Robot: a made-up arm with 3 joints. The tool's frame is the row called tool.
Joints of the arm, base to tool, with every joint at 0 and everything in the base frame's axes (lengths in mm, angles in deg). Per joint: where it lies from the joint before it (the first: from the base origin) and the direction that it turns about. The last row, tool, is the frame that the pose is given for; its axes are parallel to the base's.
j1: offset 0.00 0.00 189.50 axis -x
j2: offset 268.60 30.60 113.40 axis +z
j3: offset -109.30 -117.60 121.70 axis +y
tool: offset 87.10 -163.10 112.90
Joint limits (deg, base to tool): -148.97..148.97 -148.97..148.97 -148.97..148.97
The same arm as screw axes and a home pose.
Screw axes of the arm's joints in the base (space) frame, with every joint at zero. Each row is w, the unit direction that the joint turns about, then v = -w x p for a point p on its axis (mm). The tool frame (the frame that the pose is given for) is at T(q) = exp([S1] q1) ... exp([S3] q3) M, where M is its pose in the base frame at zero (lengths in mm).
S1: w -1 0 0 v 0.0 -189.5 0.0
S2: w 0 0 1 v 30.6 -268.6 0.0
S3: w 0 1 0 v -424.6 0.0 159.3
M: xyz 246.4 -250.1 537.5 (mm) quaternion w x y z 1 0 0 0
Joint limits (rad, base to tool): -2.6000..2.6000 -2.6000..2.6000 -2.6000..2.6000

